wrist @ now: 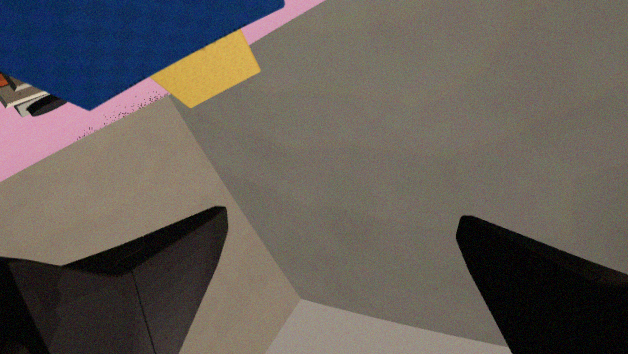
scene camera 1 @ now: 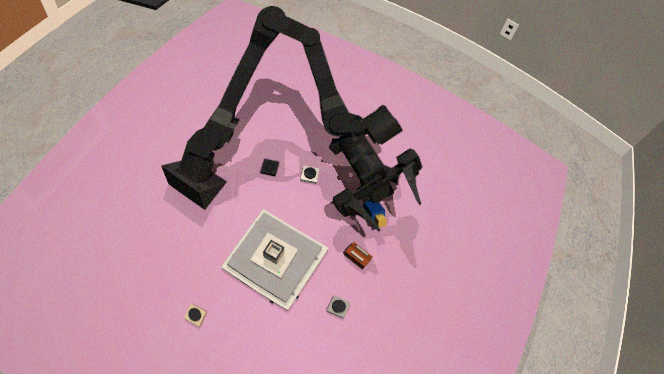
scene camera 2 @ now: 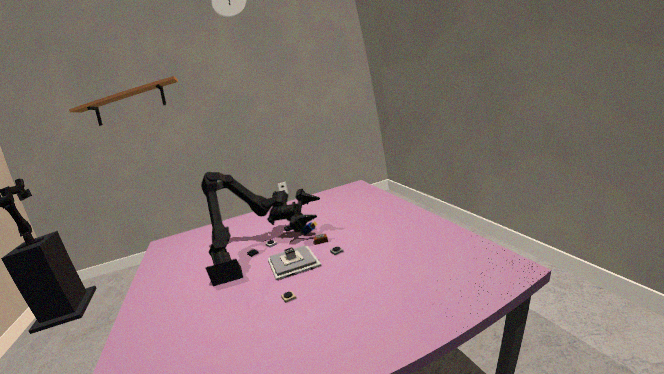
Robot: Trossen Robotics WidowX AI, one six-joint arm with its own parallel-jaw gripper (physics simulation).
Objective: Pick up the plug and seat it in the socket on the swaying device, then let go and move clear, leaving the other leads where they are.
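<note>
A blue plug (scene camera 1: 375,208) (scene camera 2: 309,228) (wrist: 115,40) with a yellow tip (scene camera 1: 381,220) (wrist: 212,67) is beside one finger in scene camera 1, outside the gap between the fingertips. It fills the upper left of the wrist view, very close to the camera. It looks tilted; whether it touches the gripper or table is unclear. My gripper (scene camera 1: 399,216) (scene camera 2: 317,207) (wrist: 344,223) is wide open and empty, pointing outward above the table. The dark square socket (scene camera 1: 272,259) (scene camera 2: 290,254) stands on the grey-topped device (scene camera 1: 306,249) (scene camera 2: 312,259), left of the gripper in scene camera 1.
An orange-red block (scene camera 1: 352,260) (scene camera 2: 320,239) with two pale bars lies between device and gripper. Small disc-topped blocks (scene camera 1: 309,174) (scene camera 1: 338,306) (scene camera 1: 195,315) and a black block (scene camera 1: 270,167) lie around the device. The arm hides part of the table.
</note>
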